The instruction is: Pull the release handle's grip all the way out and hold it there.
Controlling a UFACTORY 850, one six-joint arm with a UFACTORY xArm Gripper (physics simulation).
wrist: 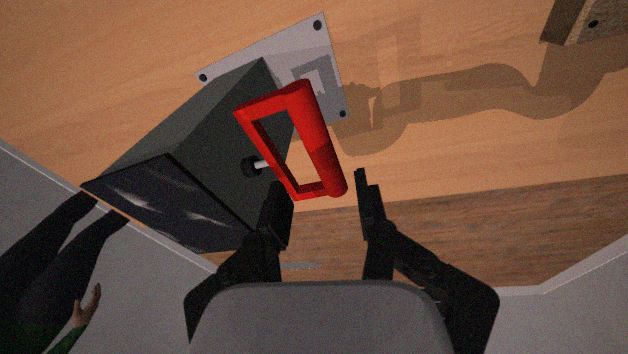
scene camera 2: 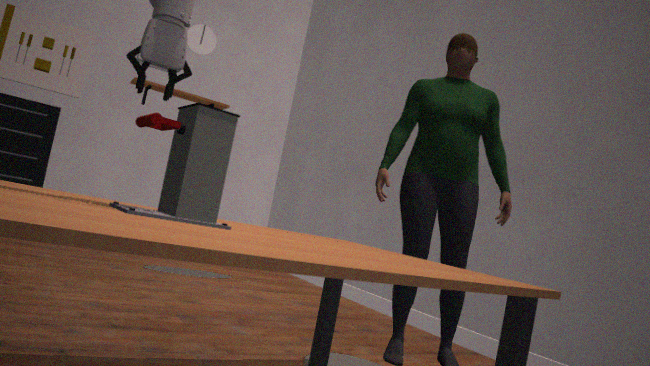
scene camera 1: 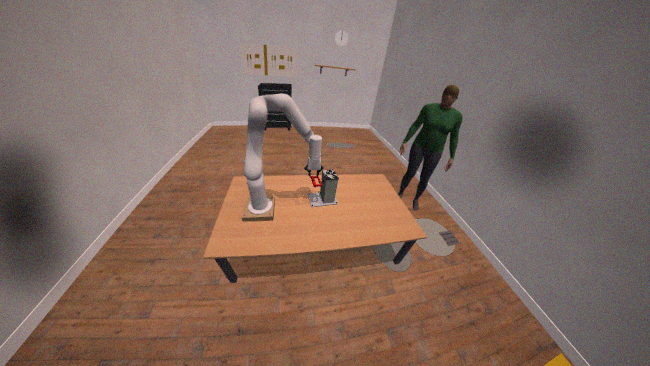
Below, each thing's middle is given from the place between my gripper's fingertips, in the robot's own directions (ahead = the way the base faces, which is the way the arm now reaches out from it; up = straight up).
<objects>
Right now my hand is 260 mm above the grey base plate (scene camera 2: 127,209), 90 mm short of it and 30 mm to the right of it.
</objects>
